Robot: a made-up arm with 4 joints.
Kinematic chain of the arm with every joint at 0, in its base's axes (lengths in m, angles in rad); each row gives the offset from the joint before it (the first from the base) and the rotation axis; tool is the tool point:
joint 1: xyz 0 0 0.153 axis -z
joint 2: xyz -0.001 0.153 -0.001 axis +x
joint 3: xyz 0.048 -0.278 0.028 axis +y
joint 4: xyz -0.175 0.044 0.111 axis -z
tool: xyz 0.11 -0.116 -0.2
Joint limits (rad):
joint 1: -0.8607..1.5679
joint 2: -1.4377..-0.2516
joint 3: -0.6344..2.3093
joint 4: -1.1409..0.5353
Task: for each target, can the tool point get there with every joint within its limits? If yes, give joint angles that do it. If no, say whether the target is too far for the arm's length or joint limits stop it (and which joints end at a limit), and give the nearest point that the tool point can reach.
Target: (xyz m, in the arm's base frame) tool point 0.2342 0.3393 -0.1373
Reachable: no: joint limits stop it (at a limit: joint 1, joint 2, joint 3, joint 4) | nearest point 0.0814 0.0364 0.1415 | short by 0.439 m
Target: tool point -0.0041 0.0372 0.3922
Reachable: yes | joints 0.8086 -0.7902 1.9379 -0.6337
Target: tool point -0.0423 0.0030 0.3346
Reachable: yes | joints 0.6198 -0.8362 0.9858 -0.6933
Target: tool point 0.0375 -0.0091 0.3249
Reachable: yes | joints -0.2027 -1.0522 -0.0338 -0.8113
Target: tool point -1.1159 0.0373 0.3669
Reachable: no: too far | nearest point -0.2531 0.0085 0.2464 | short by 0.872 m
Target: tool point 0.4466 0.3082 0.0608
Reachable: no: joint limits stop it (at a limit: joint 2, joint 3, joint 4) | nearest point 0.1920 0.1325 0.3467 | short by 0.421 m
